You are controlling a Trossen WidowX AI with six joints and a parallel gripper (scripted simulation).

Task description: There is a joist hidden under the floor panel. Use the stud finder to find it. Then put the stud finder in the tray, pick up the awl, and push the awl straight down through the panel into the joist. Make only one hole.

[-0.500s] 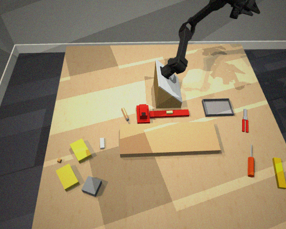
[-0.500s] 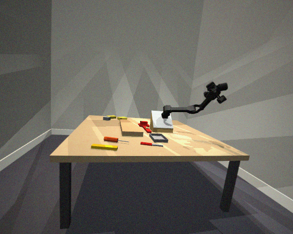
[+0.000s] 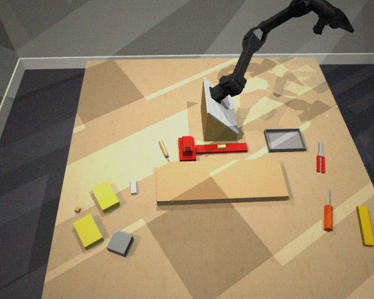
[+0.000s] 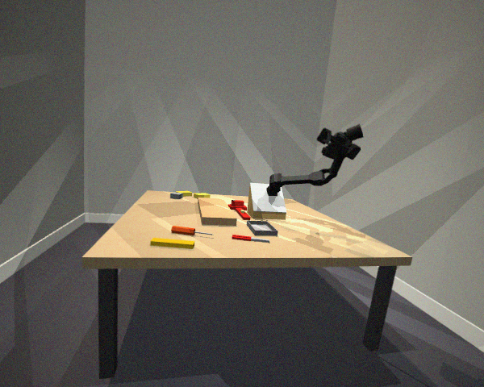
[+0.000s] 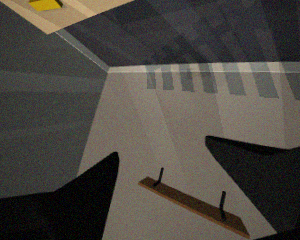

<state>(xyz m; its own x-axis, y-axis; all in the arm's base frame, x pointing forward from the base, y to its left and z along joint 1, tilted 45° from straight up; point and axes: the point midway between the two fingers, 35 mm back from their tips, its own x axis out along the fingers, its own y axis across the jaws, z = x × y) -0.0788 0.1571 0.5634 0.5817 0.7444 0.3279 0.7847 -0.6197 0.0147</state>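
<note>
My gripper tip is 67 cm to the left of the red stud finder, 39 cm above it and 24 cm short of it. Also, from my gripper tip: yellow bar 64 cm ahead, 42 cm below, 2 cm to the right; grey tray 42 cm below, 22 cm to the right, 21 cm ahead; red level 52 cm to the right, 42 cm below, 23 cm ahead.
</note>
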